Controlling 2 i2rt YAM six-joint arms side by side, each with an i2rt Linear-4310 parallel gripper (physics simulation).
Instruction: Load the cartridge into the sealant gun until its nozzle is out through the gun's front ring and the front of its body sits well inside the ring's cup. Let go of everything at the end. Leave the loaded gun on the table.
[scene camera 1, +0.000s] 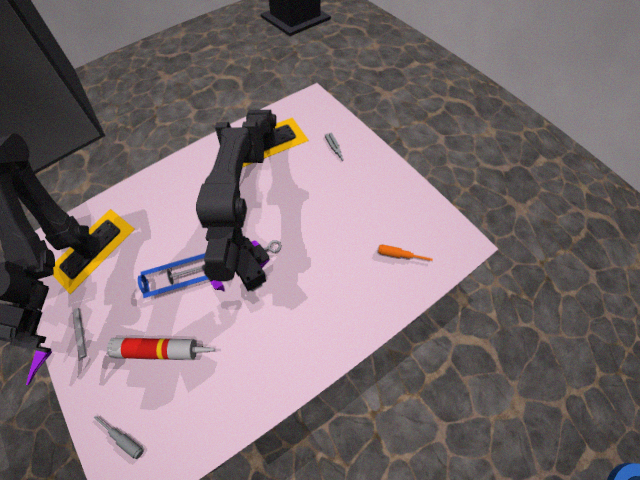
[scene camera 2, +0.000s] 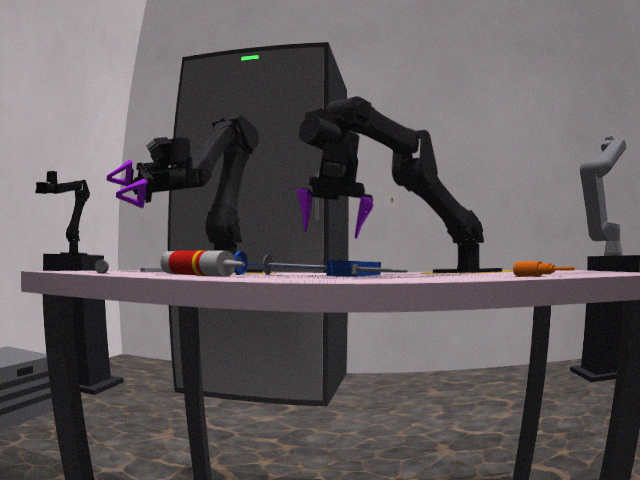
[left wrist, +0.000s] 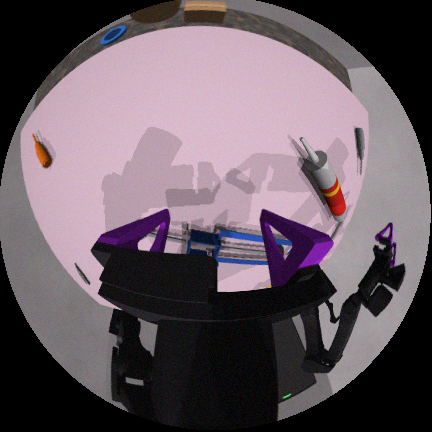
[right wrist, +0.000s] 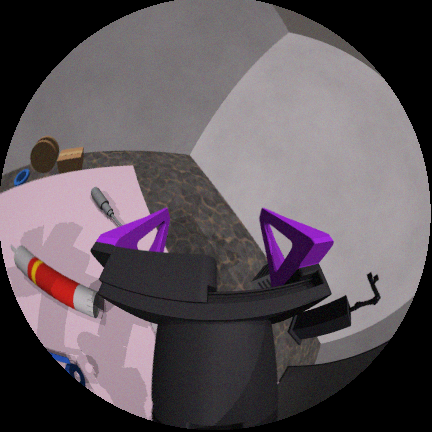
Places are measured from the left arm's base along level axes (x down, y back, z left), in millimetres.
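Pixels of known places: left gripper, fingertip midpoint: (scene camera 1: 240, 279) (scene camera 2: 330, 234) (left wrist: 214, 213); right gripper, fingertip midpoint: (scene camera 1: 2, 379) (scene camera 2: 111, 186) (left wrist: 392, 233) (right wrist: 214, 212); left arm's base at its link origin: (scene camera 1: 266, 142); right arm's base at its link origin: (scene camera 1: 91, 249).
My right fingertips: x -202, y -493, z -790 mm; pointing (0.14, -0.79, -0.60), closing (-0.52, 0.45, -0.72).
Observation:
For each thing: its middle in the pictures, then the offset to it from my right fingertips.
- cartridge at the middle of its body: (scene camera 2: 202, 263) (left wrist: 328, 185) (scene camera 1: 162, 348) dx +177, dy -22, dz +280 mm
- orange screwdriver at the middle of its body: (scene camera 2: 545, 268) (scene camera 1: 405, 254) dx +189, dy -85, dz +954 mm
- grey screwdriver at the middle of its body: (scene camera 2: 103, 266) (right wrist: 106, 208) (scene camera 1: 116, 435) (left wrist: 360, 152) dx +188, dy -162, dz +107 mm
- thin grey tool at the middle of its body: (scene camera 2: 158, 270) (scene camera 1: 79, 332) dx +197, dy +130, dz +73 mm
- small grey tool at the middle of its body: (scene camera 1: 335, 146) (left wrist: 81, 273) dx +197, dy +355, dz +982 mm
The cartridge (scene camera 1: 144, 348) (scene camera 2: 186, 262) (left wrist: 327, 180) (right wrist: 52, 284), grey with red and yellow bands, lies on its side on the table, apart from the gun, its thin nozzle at the right in scene camera 1. The blue gun frame (scene camera 1: 178, 287) (scene camera 2: 341, 267) (left wrist: 202, 237) lies flat, its front ring at the left in scene camera 1, with the rod and disc between its rails. My left gripper (scene camera 1: 240, 266) (scene camera 2: 330, 233) (left wrist: 214, 213) is open and empty above the gun's rear part, partly hiding it. My right gripper (scene camera 2: 112, 187) (right wrist: 214, 212) is open and empty, raised beyond the table's left edge.
An orange screwdriver (scene camera 1: 395, 251) (scene camera 2: 527, 268) (left wrist: 42, 154) lies at the right. A grey screwdriver (scene camera 1: 125, 441) (right wrist: 100, 197) lies below the cartridge in scene camera 1. A thin grey tool (scene camera 1: 79, 333) lies left of the cartridge. A small grey tool (scene camera 1: 332, 143) lies near the left arm's base.

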